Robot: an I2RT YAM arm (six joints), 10 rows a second.
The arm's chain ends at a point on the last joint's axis. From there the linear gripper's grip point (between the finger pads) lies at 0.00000 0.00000 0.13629 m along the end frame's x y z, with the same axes.
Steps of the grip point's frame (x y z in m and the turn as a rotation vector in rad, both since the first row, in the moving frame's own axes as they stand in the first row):
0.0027, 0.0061, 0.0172, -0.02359, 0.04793, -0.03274
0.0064, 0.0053, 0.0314, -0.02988, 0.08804, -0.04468
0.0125, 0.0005, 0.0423, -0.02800, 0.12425, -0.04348
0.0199, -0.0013, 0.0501, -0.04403, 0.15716, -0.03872
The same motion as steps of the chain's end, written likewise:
-0.0039, 0.0030, 0.0174, -0.02359, 0.04793, -0.03274
-0.0057, 0.0015, 0.0320, -0.02988, 0.08804, -0.04468
-0.0045, -0.0029, 0.0434, -0.02800, 0.12425, -0.04348
-0.0015, -0.0069, 0.0519, -0.04403, 0.15716, -0.03872

